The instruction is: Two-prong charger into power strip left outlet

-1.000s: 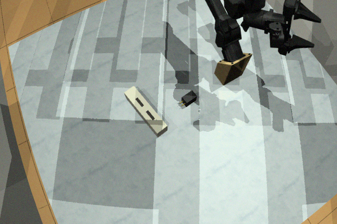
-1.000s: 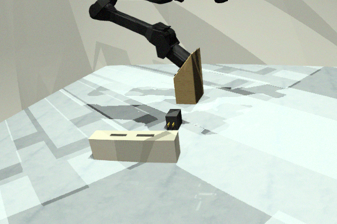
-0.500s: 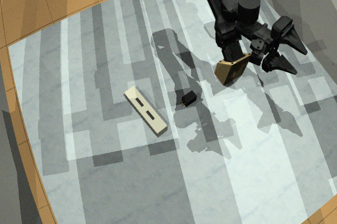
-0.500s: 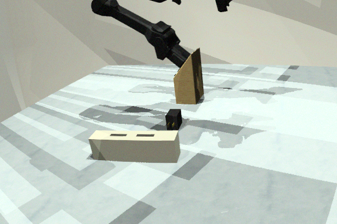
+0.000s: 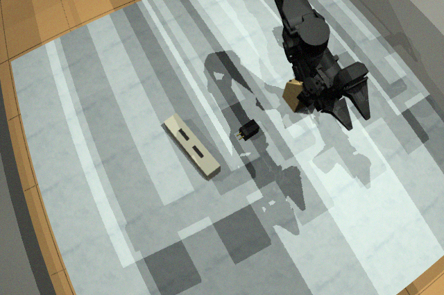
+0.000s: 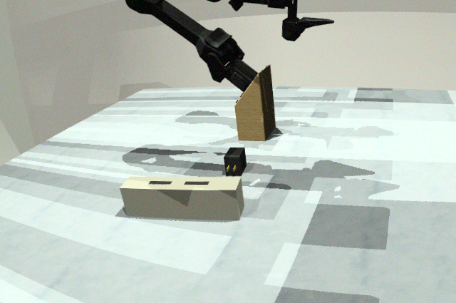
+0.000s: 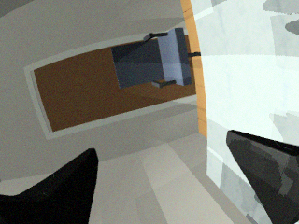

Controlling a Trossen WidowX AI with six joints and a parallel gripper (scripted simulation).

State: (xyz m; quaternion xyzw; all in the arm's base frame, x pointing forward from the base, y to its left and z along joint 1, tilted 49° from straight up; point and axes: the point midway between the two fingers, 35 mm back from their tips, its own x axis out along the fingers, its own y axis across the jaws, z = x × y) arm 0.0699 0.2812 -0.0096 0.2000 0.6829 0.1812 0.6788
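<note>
The black two-prong charger is 14 cm ahead of my gripper tip, 19 cm to the right of it and 30 cm below it.
</note>
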